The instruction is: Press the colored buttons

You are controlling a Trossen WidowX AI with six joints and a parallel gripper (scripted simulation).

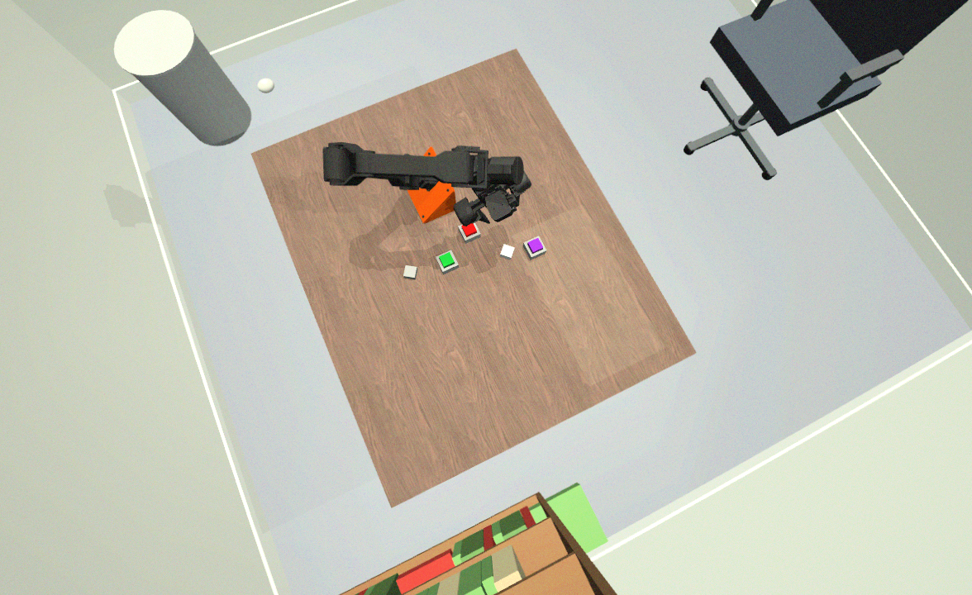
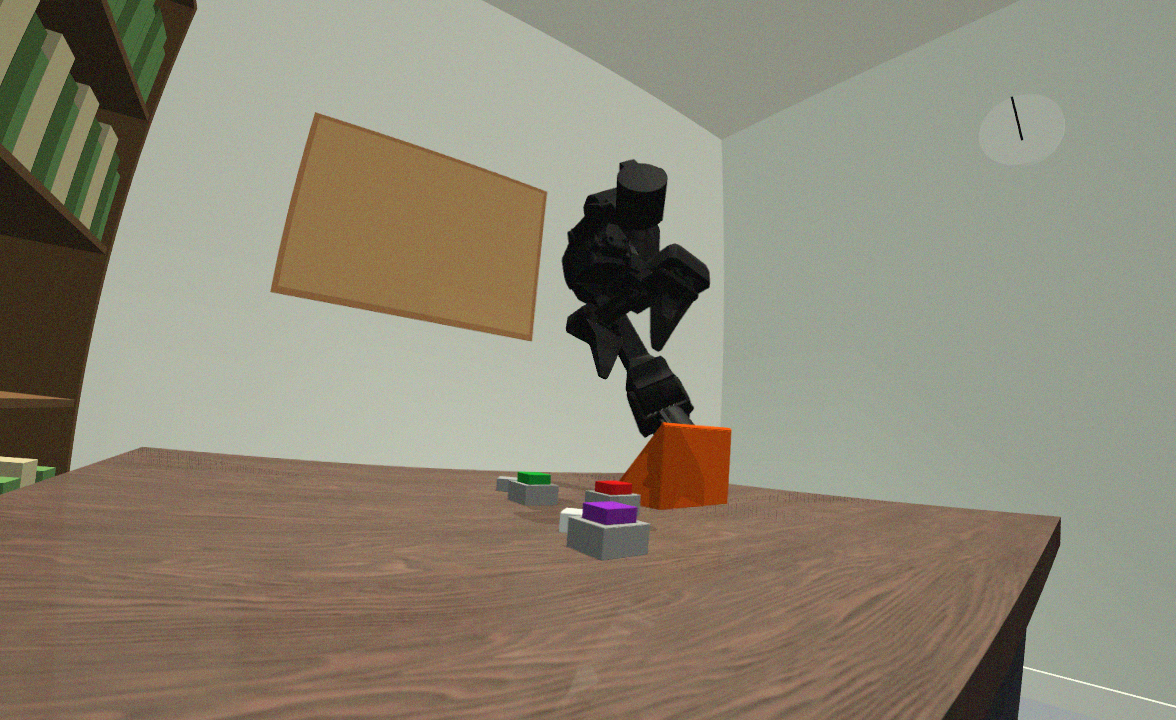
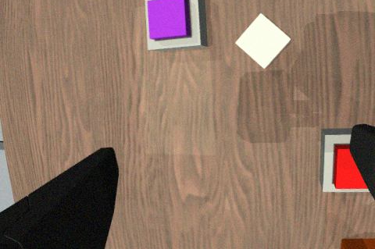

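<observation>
Right now the green button is 1 cm ahead of my gripper tip, 17 cm to the right of it and 14 cm below it. The rest, counted from my gripper tip: purple button (7 cm ahead, 7 cm to the left, 14 cm below); then red button (5 cm behind, 7 cm to the right, 14 cm below); then white block (5 cm ahead, 16 cm below).
</observation>
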